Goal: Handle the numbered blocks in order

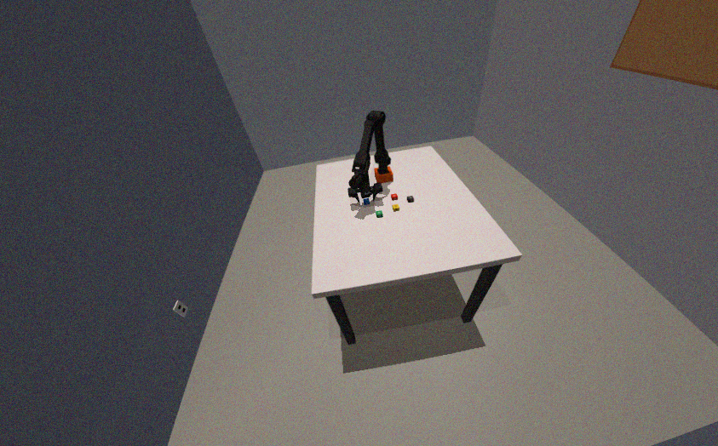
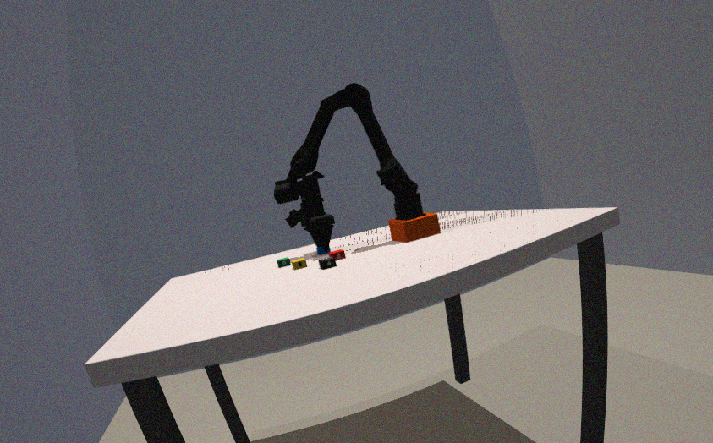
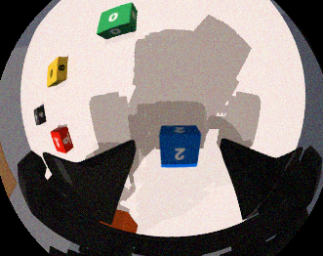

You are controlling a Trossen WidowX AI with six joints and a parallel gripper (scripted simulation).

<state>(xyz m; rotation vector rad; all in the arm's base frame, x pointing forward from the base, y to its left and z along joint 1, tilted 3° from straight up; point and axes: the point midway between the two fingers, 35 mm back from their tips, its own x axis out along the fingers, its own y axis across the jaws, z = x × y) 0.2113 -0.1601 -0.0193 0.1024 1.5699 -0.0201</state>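
Right now my gripper tip is right at the blue block. The rest, counted from my gripper tip: red block: 1 cm ahead, 16 cm to the left; then yellow block: 11 cm ahead, 14 cm to the left; then green block: 13 cm ahead, 4 cm to the left.
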